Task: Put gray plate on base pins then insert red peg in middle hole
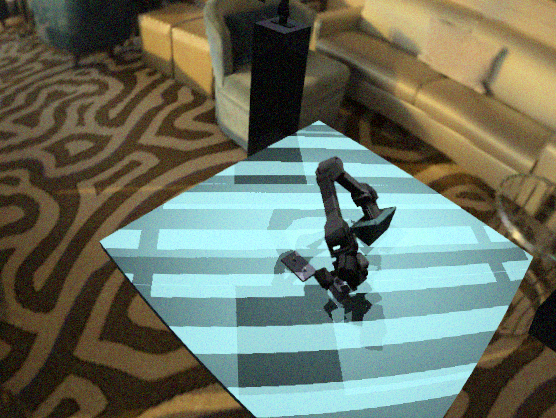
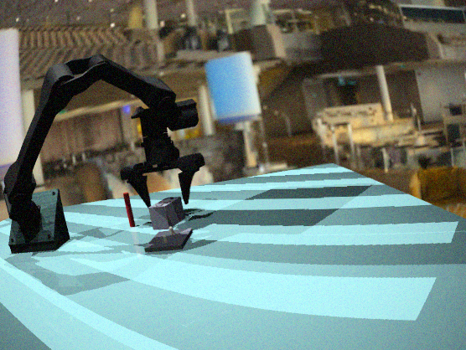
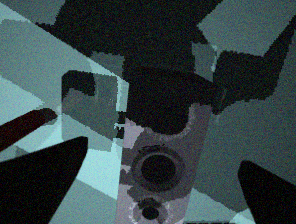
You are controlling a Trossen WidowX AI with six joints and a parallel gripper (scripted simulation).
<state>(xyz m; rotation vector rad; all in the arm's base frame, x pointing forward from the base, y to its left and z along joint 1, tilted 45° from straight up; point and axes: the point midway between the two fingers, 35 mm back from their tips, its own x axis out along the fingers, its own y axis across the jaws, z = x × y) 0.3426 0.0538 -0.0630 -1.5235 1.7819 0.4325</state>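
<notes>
My gripper tip is right at the gray plate. Also, from my gripper tip: red peg (10 cm behind, 2 cm to the left); flat base (1 cm ahead, 16 cm to the right, 3 cm below).
</notes>
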